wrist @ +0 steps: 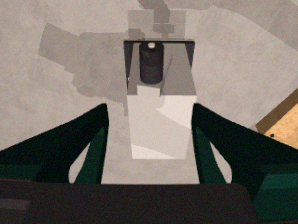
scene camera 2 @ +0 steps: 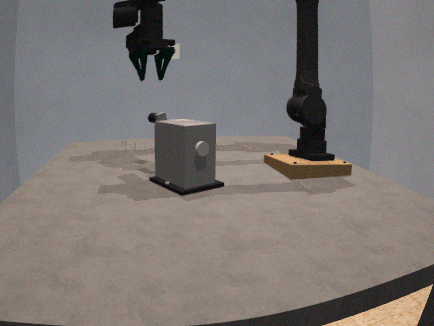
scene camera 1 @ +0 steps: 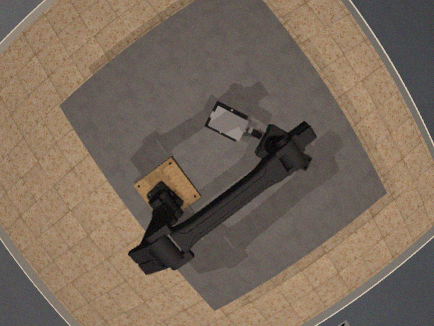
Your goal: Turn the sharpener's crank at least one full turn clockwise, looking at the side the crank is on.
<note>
I see my gripper [scene camera 2: 151, 80].
My gripper also shows in the wrist view [wrist: 150, 112].
</note>
